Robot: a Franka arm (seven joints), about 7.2 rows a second.
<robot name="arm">
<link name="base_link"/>
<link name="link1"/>
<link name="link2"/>
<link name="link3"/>
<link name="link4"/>
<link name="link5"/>
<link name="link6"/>
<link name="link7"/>
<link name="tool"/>
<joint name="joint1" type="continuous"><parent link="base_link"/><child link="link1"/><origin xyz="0 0 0.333" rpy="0 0 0"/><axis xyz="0 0 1"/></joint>
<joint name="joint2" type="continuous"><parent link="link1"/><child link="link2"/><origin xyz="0 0 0" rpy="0 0 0"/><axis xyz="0 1 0"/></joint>
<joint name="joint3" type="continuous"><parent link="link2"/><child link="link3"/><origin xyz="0 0 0.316" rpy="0 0 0"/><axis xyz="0 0 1"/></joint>
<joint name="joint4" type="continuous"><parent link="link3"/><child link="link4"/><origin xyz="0.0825 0 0" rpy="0 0 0"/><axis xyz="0 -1 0"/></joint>
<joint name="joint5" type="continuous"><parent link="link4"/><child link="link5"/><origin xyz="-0.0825 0 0.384" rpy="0 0 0"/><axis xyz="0 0 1"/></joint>
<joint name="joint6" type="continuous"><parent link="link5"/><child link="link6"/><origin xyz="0 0 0" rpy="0 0 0"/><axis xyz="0 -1 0"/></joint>
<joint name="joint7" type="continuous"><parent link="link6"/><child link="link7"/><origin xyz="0.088 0 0" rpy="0 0 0"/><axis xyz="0 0 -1"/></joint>
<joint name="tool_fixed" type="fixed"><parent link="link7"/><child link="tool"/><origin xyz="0 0 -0.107" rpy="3.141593 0 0"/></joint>
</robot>
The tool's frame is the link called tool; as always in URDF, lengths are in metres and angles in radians. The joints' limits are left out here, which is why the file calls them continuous.
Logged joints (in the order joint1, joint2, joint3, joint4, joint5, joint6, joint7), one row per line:
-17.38, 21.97, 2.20, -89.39, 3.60, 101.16, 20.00
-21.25, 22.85, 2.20, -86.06, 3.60, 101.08, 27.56
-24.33, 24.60, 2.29, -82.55, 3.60, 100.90, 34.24
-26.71, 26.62, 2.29, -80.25, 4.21, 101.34, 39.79
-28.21, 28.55, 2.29, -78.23, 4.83, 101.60, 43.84
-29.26, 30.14, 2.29, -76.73, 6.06, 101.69, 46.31
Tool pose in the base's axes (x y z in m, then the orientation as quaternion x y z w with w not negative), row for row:
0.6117, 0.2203, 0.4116, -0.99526, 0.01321, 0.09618, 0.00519
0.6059, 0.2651, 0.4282, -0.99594, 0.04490, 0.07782, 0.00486
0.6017, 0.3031, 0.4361, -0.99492, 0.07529, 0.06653, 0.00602
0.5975, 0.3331, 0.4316, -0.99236, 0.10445, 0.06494, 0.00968
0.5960, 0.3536, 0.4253, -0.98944, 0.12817, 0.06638, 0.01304
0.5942, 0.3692, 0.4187, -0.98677, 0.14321, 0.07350, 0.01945
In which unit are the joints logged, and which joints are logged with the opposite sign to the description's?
The joints are logged in degrees. Opposite sign: joint1.
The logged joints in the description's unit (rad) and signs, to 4 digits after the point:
0.3033, 0.3834, 0.0384, -1.5601, 0.0628, 1.7656, 0.3491
0.3709, 0.3988, 0.0384, -1.5020, 0.0628, 1.7642, 0.4810
0.4246, 0.4294, 0.0400, -1.4408, 0.0628, 1.7610, 0.5976
0.4662, 0.4646, 0.0400, -1.4006, 0.0735, 1.7687, 0.6945
0.4924, 0.4983, 0.0400, -1.3654, 0.0843, 1.7733, 0.7652
0.5107, 0.5260, 0.0400, -1.3392, 0.1058, 1.7748, 0.8083

